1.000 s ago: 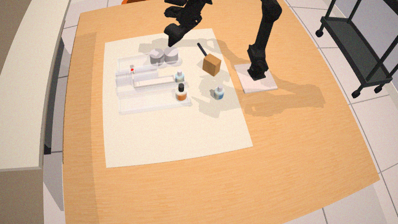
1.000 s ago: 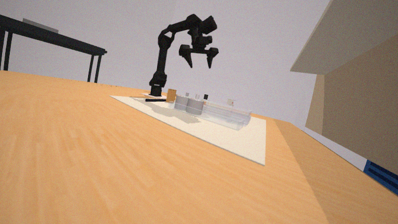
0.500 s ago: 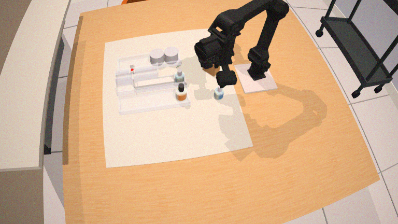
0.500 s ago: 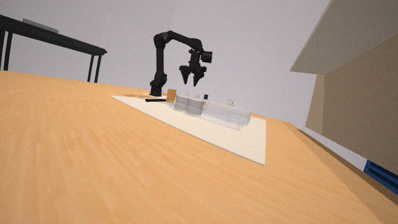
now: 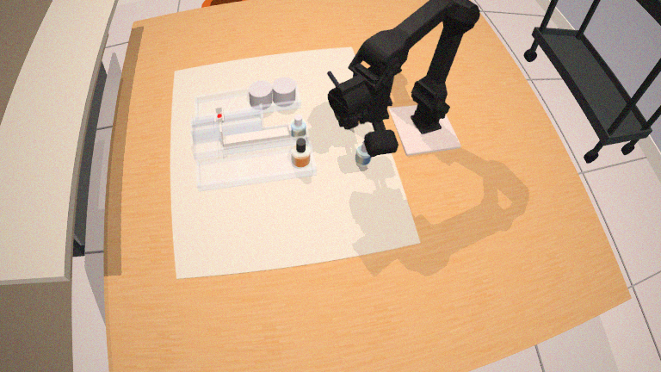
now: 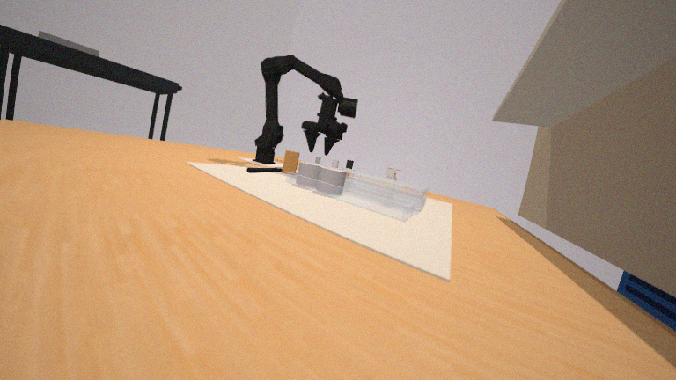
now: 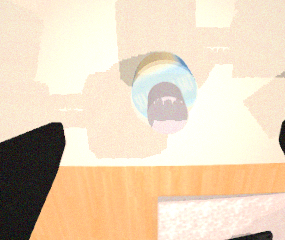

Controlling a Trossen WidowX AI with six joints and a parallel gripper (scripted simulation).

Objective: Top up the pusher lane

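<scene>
My gripper tip is 30 mm past the cardboard box, 130 mm to the left of it and 40 mm above it. Round my gripper tip: red mark: 290 mm ahead, 190 mm to the right, 10 mm below; black stick: 40 mm behind, 220 mm to the right, 70 mm below.
</scene>
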